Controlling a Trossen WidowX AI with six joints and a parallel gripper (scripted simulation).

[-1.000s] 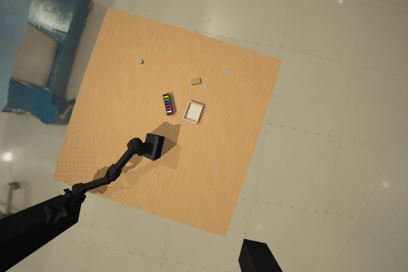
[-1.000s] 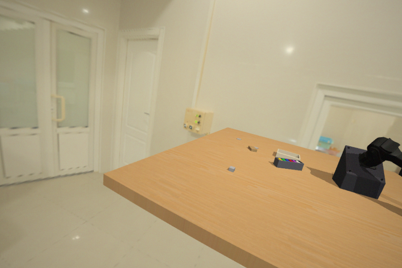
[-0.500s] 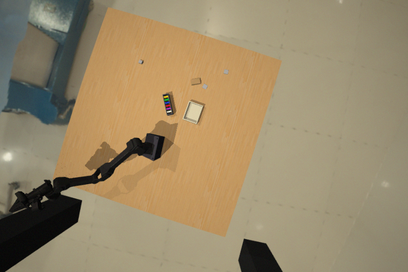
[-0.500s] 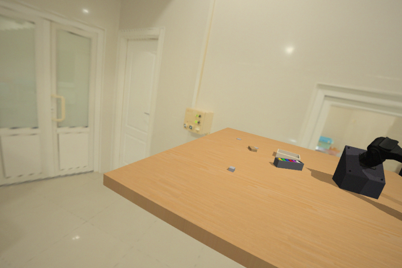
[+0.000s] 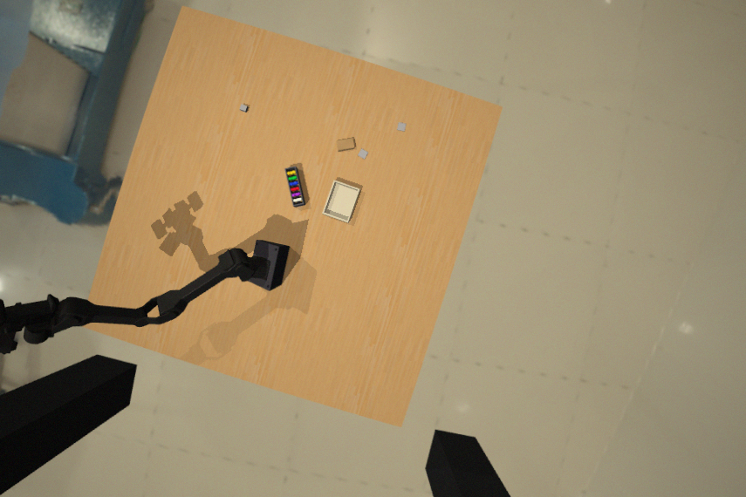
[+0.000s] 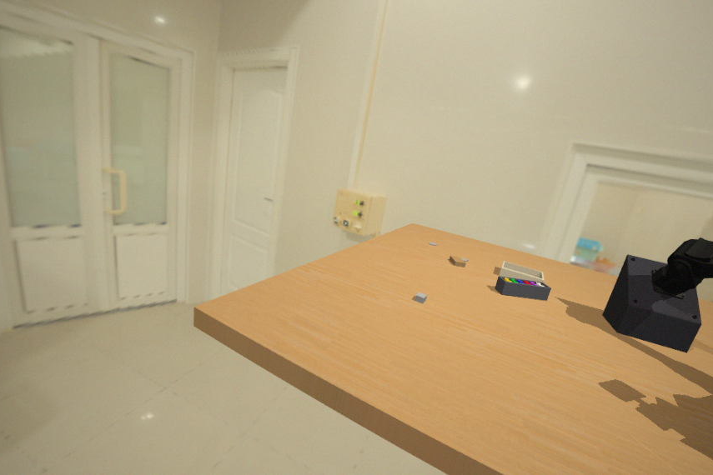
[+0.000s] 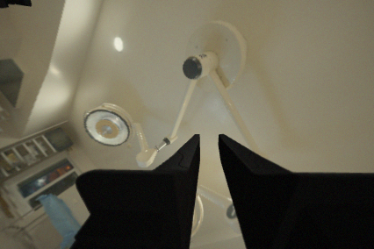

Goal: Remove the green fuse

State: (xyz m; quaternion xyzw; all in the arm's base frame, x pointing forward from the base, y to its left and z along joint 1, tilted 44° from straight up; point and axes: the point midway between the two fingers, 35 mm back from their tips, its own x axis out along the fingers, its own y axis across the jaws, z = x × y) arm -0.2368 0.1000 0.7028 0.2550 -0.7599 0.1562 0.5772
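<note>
My gripper tip is now 580 mm short of the green fuse, 580 mm to the left of it and 570 mm above it. Also, from my gripper tip: tray: 540 mm ahead, 770 mm to the right, 590 mm below.
</note>
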